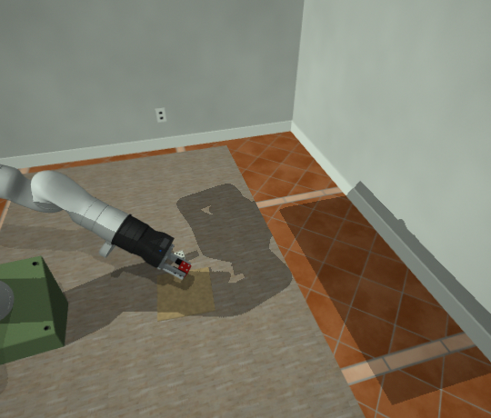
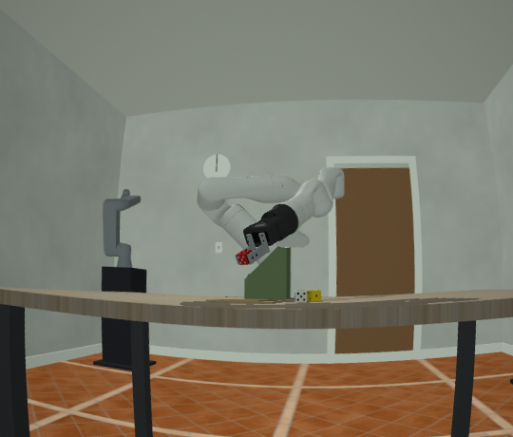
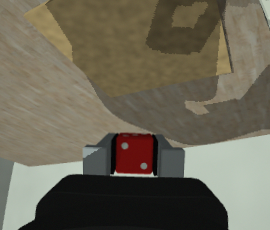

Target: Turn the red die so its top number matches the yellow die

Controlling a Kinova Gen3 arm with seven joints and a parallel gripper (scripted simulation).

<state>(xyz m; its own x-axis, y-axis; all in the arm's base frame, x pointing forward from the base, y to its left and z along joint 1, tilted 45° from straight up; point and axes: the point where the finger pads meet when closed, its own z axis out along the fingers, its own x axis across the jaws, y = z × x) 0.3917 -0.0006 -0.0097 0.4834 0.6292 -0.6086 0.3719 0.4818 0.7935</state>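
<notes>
My gripper is now 100 mm above the tan mat. Also, from my hand: red die 10 mm ahead; then white die 120 mm to the left, 90 mm below; then yellow die 70 mm behind, 140 mm to the left, 90 mm below.
</notes>
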